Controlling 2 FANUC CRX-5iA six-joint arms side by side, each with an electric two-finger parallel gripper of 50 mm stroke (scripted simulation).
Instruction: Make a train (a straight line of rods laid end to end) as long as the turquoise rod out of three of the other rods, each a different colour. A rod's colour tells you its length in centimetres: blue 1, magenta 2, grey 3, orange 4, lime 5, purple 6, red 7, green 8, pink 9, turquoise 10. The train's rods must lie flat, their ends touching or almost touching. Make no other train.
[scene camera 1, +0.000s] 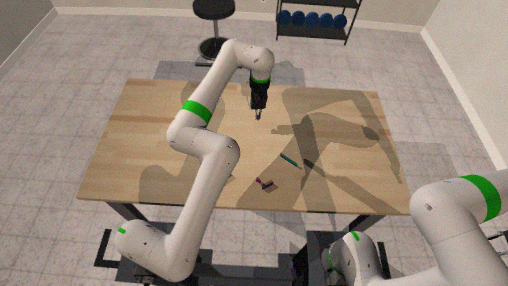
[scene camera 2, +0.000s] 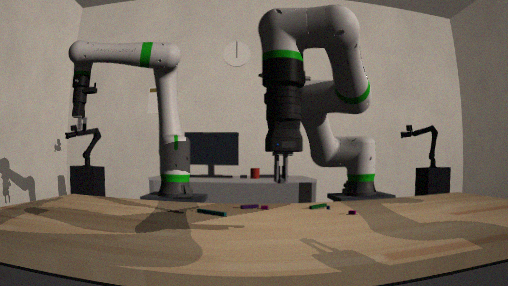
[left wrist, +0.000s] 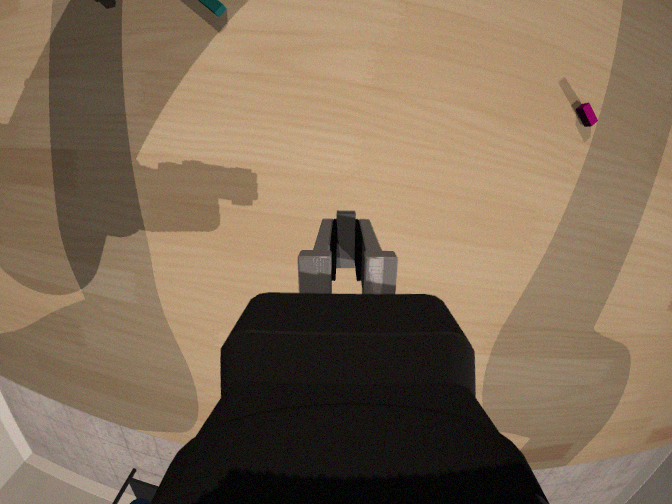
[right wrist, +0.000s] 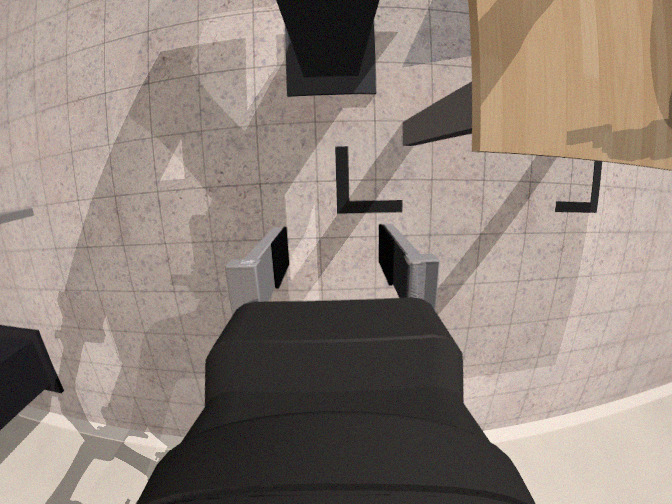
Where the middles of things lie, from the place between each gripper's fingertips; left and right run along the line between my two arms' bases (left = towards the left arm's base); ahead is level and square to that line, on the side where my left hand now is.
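Left gripper (scene camera 2: 280, 181) in my sight, 2 cm above grey rod (left wrist: 346, 220).
My right hand: 180 mm above the grey rod, 840 mm to the right of it, 660 mm short of it. By its middle, the rod is nearer to my left gripper than to my right hand.
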